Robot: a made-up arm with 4 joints. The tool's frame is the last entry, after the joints.
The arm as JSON. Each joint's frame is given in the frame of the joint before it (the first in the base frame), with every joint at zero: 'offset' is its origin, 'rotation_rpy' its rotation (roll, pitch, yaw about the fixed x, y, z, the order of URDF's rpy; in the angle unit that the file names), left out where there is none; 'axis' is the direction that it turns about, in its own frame. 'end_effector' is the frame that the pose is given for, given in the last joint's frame.
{
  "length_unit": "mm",
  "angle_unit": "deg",
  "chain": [
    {
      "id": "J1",
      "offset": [
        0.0,
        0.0,
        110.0
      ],
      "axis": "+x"
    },
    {
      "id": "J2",
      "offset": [
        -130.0,
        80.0,
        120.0
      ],
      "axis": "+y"
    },
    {
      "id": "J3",
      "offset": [
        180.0,
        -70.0,
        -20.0
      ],
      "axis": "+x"
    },
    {
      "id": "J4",
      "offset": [
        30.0,
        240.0,
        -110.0
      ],
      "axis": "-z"
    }
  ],
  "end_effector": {
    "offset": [
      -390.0,
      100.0,
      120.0
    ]
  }
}
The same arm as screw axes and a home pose.
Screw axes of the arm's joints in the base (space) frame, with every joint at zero. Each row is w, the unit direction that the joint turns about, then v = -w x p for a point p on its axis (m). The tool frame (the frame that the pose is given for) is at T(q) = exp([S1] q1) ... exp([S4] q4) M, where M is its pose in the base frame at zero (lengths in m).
S1 = (1, 0, 0, 0.0000, 0.1100, 0.0000)
S2 = (0, 1, 0, -0.2300, 0.0000, -0.1300)
S3 = (1, 0, 0, 0.0000, 0.2100, -0.0100)
S4 = (0, 0, -1, -0.2500, 0.0800, 0.0000)
M: xyz -0.3100 0.3500 0.2200 (m) quaternion w x y z 1 0 0 0

